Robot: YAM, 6 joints.
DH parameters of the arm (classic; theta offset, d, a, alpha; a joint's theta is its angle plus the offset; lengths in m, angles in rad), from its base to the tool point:
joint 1: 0 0.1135 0.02 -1.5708
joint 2: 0 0 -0.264 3.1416
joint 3: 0.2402 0 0.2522 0
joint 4: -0.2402 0 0.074 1.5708
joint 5: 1.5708 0 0 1.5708
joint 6: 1.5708 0.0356 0 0
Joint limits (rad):
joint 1: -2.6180..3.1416
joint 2: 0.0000..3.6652
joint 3: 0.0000..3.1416
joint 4: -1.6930..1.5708
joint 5: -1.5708..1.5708
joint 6: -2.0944..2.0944
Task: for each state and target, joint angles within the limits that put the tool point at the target. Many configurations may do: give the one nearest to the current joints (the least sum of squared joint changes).
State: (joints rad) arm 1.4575 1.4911 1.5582 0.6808 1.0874 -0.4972
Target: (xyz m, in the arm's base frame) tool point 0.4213 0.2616 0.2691
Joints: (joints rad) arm 0.6175 2.1392 1.6001 0.6195 1.0363 -0.4972
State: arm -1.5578 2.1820 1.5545 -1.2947 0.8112 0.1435
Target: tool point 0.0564 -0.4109 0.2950
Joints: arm -1.3718 2.0112 1.9134 -1.1444 0.8166 0.1435
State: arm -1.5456 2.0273 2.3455 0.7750 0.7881 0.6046
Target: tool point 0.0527 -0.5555 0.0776
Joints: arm -1.4300 2.6474 1.8079 0.6470 0.8096 0.6046
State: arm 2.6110 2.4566 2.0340 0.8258 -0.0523 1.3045
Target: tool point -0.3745 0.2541 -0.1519
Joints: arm 2.5417 2.9748 1.5360 0.6937 -0.0481 1.3045
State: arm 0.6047 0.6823 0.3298 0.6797 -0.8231 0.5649
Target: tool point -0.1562 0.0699 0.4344
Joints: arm -0.2481 0.0000 0.9143 0.9428 -0.9719 0.5649
